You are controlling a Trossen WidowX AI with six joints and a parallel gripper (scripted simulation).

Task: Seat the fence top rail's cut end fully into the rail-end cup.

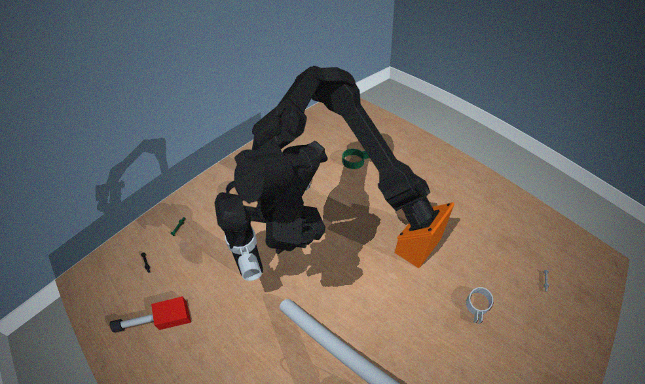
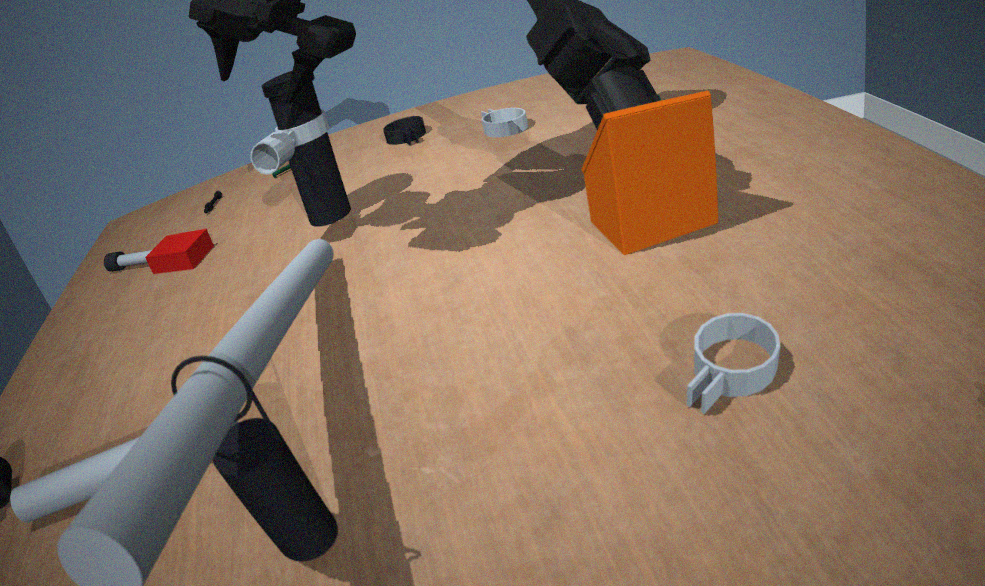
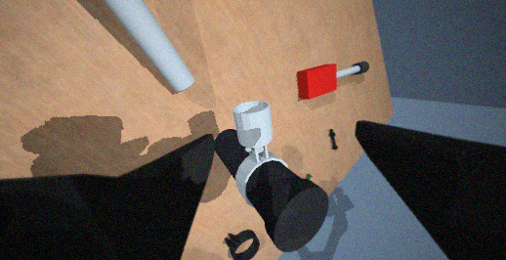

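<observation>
The light grey rail-end cup is 90 mm below my gripper tip and 40 mm to the right of it. Round my gripper tip: black line post (410 mm to the left, 110 mm below, 50 mm ahead); then handle (270 mm ahead, 200 mm below, 190 mm to the right); then grey tube (290 mm to the left, 220 mm ahead, 200 mm below).
</observation>
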